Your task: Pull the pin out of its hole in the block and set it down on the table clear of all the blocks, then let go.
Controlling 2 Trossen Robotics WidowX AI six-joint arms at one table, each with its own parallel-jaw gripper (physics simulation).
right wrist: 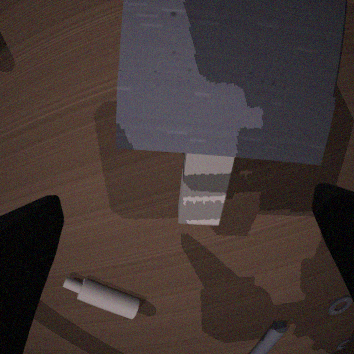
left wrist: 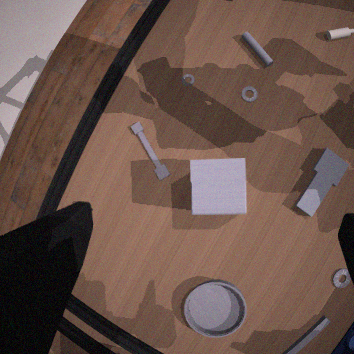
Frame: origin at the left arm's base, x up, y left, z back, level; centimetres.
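Seen in the pictures: left gripper, between the fingertips: (left wrist: pixel 223 222); right gripper, between the fingertips: (right wrist: pixel 189 203).
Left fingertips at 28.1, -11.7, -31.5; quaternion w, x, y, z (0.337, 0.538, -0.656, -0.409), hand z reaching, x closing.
A point is followed by its place in that frame, as x, y, z.
A large blue-grey block (right wrist: pixel 165 90) @(2.0, -36.7, -46.4) fills the upper part of the right wrist view. A pale square pin (right wrist: pixel 206 175) @(-0.7, -32.8, -47.8) sticks out of its lower side; the hole and the pin's inner end are hidden. My right gripper (right wrist: pixel 189 203) @(1.5, -33.5, -48.3) is open and empty, with its fingers wide apart to the left and right of the pin, touching neither pin nor block. My left gripper (left wrist: pixel 223 222) @(28.1, -11.7, -31.5) is open and empty, above the table around a pale square block (left wrist: pixel 218 186) @(4.0, -9.7, -33.5). I cannot make out the pin in the left wrist view.
A white stepped peg (left wrist: pixel 340 33) @(-2.6, -29.0, -59.0) (right wrist: pixel 107 299) @(-2.7, -29.2, -58.9) and a grey rod (left wrist: pixel 257 48) @(-2.6, -14.8, -54.8) (right wrist: pixel 269 339) @(-2.8, -16.2, -53.9) lie on the table. A washer (left wrist: pixel 243 94) @(-3.8, -12.5, -47.5), a thin bar with square ends (left wrist: pixel 148 150) @(-3.6, 1.5, -38.6), a grey stepped piece (left wrist: pixel 324 181) @(-2.6, -24.3, -34.9) and a round dish (left wrist: pixel 215 335) @(-2.2, -10.4, -11.5) are also there.
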